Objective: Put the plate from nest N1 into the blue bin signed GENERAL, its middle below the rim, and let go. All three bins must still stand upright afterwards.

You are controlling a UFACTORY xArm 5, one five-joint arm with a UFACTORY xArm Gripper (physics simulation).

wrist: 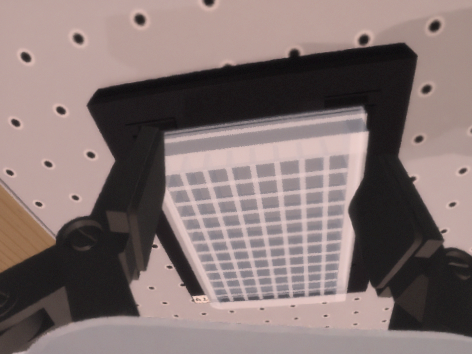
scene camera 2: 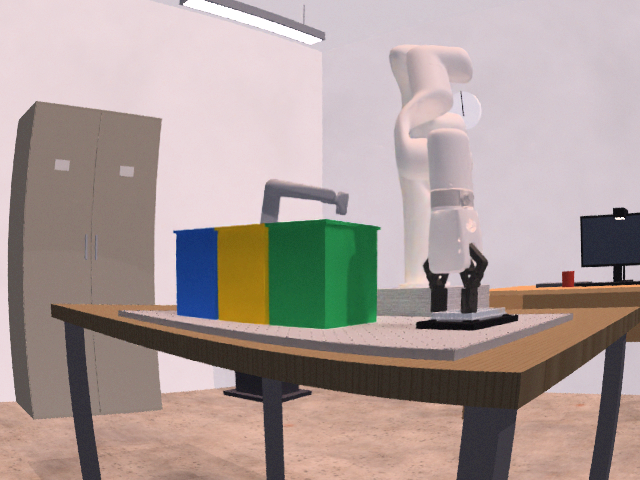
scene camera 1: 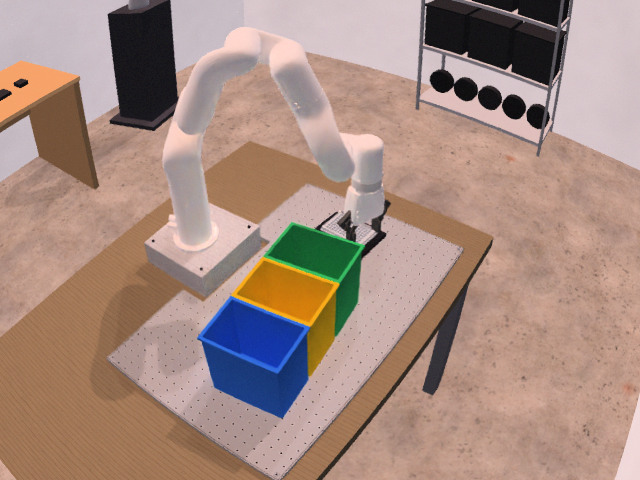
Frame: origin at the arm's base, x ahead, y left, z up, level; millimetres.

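Seen in the pictures: gripper, fingertip midpoint: [wrist: 265,170] [scene camera 2: 453,312] [scene camera 1: 363,236]; arm's base, origin of the base link: [scene camera 2: 424,287] [scene camera 1: 196,236].
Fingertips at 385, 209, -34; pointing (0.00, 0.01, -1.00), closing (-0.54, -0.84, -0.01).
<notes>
Pixels of each thing's middle, then the offset from my fingertips to it, as dx, dy, dz. Level surfaces: height alone.
- clear gridded plate, body centre: [wrist: 266,236] [scene camera 2: 470,314] [scene camera 1: 349,230] -46, +17, -7
- black nest, body centre: [wrist: 266,218] [scene camera 2: 470,321] [scene camera 1: 349,233] -46, +17, -18
- blue bin, body centre: [scene camera 1: 256,360] [scene camera 2: 222,274] -40, -522, +64
- yellow bin, body centre: [scene camera 2: 269,274] [scene camera 1: 286,319] -33, -392, +64
- green bin, body centre: [scene camera 2: 324,275] [scene camera 1: 314,281] -26, -261, +64
- perforated board, its level: dz -25
The clear gridded plate [scene camera 1: 334,224] [scene camera 2: 491,312] [wrist: 260,210] lies flat in the black nest [scene camera 2: 496,322] [wrist: 250,102] on the perforated board. My gripper [scene camera 1: 364,232] [scene camera 2: 453,308] [wrist: 265,170] points down over the nest, its two black fingers against the plate's opposite long sides; it is shut on the plate. The blue bin [scene camera 1: 248,372] [scene camera 2: 196,273] stands upright, farthest of the three bins from the nest. Its inside floor shows partly in scene camera 1, and its GENERAL sign does not show.
The yellow bin [scene camera 1: 323,335] [scene camera 2: 242,273] and the green bin [scene camera 1: 348,299] [scene camera 2: 297,273] stand upright in a row with the blue one, between it and the nest. The green bin is nearest to my gripper. My arm's base block [scene camera 1: 227,268] stands beside the perforated board [scene camera 1: 408,268].
</notes>
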